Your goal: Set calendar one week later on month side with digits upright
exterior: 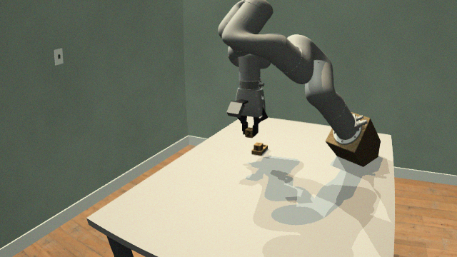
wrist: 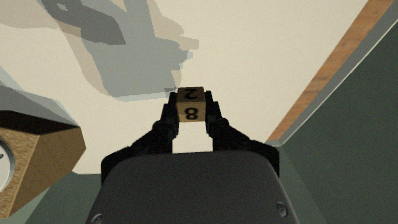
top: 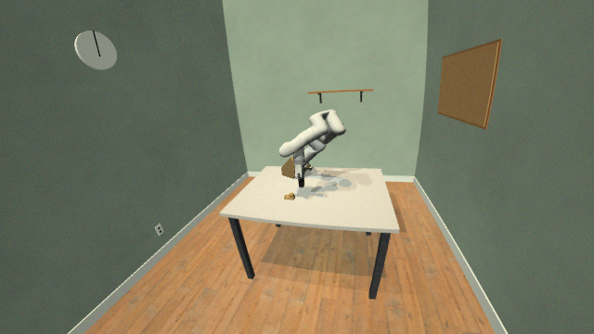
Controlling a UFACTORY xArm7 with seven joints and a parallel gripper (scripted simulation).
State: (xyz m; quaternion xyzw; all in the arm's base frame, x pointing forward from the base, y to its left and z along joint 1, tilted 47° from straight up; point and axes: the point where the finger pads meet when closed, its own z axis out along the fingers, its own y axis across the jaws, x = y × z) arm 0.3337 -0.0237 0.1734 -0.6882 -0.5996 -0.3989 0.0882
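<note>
My hand is 100 mm to the left of the wooden calendar tray and 120 mm above it. Round my hand: digit cube: 10 mm below.
</note>
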